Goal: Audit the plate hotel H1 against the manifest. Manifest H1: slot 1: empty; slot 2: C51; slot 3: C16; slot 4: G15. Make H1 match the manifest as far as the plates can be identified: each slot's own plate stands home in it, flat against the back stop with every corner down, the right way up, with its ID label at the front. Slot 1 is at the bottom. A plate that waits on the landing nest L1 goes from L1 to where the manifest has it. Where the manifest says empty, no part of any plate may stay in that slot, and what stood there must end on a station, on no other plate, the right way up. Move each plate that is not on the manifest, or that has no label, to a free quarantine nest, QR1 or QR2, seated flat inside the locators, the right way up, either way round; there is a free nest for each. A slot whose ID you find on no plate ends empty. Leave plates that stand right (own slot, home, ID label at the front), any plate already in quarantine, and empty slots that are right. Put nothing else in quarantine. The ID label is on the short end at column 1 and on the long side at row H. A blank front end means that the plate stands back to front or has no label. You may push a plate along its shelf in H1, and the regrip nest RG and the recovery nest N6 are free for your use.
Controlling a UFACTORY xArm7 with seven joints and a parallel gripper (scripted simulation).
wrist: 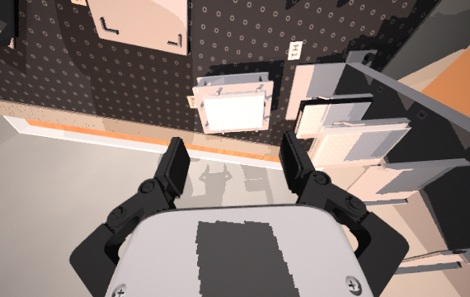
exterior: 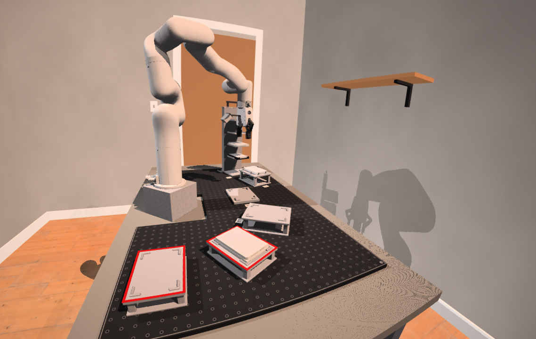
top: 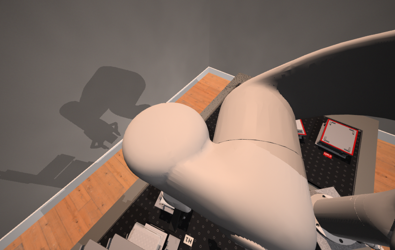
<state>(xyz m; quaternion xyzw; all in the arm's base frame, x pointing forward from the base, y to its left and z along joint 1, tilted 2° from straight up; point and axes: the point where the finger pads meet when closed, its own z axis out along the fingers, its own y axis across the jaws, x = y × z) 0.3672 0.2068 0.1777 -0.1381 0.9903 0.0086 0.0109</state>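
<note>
The regrip nest RG lies 8 cm ahead of my hand, 2 cm to the left of it and 21 cm below it. Also, from my hand: clear plate labelled C51 (3 cm ahead, 20 cm to the left, 8 cm below); then slot tag 4 (5 cm behind, 25 cm to the left, 8 cm above); then dark plate (3 cm ahead, 20 cm to the left, 15 cm below).
</note>
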